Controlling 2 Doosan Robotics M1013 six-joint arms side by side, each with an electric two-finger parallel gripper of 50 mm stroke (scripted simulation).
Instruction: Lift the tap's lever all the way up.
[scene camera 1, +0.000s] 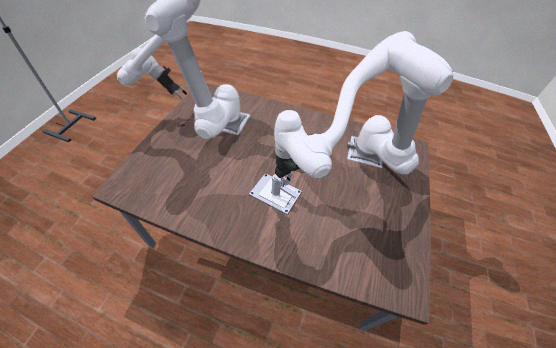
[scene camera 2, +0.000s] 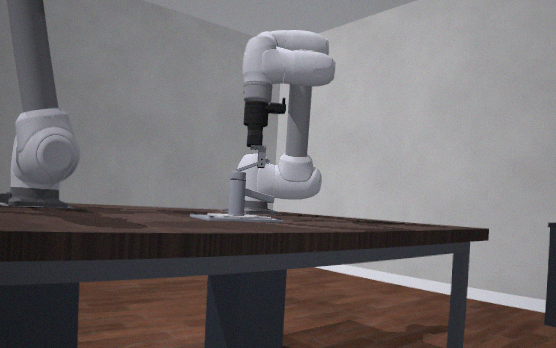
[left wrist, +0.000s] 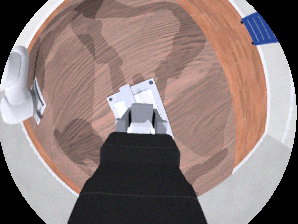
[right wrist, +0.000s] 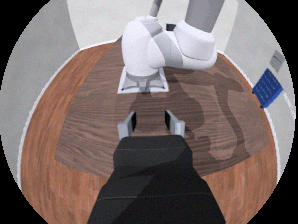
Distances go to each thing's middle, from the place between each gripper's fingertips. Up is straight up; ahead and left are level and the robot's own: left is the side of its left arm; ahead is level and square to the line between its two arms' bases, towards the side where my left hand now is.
Right now my left hand (scene camera 2: 261, 167) is 60 mm above the tap (left wrist: 126, 92), 30 mm to the left of it and 30 mm past it.
Now: right hand 82 cm to the right of the tap, 50 cm short of it and 4 cm above it.
